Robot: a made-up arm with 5 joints. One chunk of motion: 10 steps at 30 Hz.
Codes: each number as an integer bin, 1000 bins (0 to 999) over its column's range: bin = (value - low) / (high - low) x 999, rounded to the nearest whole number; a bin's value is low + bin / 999 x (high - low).
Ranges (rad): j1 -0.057..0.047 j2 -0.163..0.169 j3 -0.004..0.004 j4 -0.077..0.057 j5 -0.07..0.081
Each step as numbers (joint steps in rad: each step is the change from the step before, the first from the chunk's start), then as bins.
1 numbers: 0.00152 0.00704 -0.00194 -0.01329 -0.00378
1 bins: 562 512 257 475 438
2 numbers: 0.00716 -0.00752 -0.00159 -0.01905 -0.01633
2 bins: 616 468 301 432 355
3 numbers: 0.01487 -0.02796 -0.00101 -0.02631 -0.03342
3 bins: 690 406 373 378 242
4 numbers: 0.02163 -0.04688 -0.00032 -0.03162 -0.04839
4 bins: 755 349 460 338 143
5 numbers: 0.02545 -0.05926 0.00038 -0.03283 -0.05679
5 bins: 792 312 547 329 87
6 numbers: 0.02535 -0.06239 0.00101 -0.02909 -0.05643
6 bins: 791 303 626 357 90
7 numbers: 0.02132 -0.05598 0.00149 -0.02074 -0.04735
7 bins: 752 322 686 419 150
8 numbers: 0.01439 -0.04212 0.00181 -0.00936 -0.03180
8 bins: 686 364 726 504 253
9 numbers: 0.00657 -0.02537 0.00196 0.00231 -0.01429
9 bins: 611 414 744 591 369
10 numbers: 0.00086 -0.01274 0.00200 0.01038 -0.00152
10 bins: 556 452 749 651 453
